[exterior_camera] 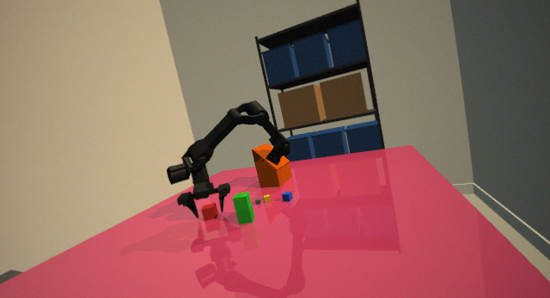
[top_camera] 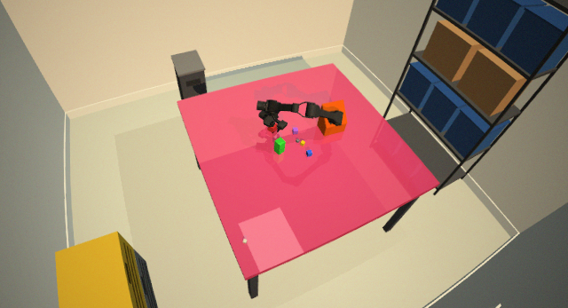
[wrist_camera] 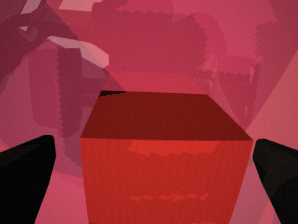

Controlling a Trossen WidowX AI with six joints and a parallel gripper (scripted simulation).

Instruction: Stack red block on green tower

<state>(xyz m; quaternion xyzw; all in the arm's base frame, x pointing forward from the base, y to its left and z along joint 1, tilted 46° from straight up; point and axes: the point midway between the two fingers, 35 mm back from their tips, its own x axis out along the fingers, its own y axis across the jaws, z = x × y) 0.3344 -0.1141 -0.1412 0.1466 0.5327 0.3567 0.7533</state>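
The purple cube lies 12 cm behind my gripper tip, 9 cm to the left of it and 1 cm above it. The rest, counted from my gripper tip: yellow block: 11 cm behind, 20 cm to the left; red block: 1 cm above; grey block: 9 cm behind, 16 cm to the left.
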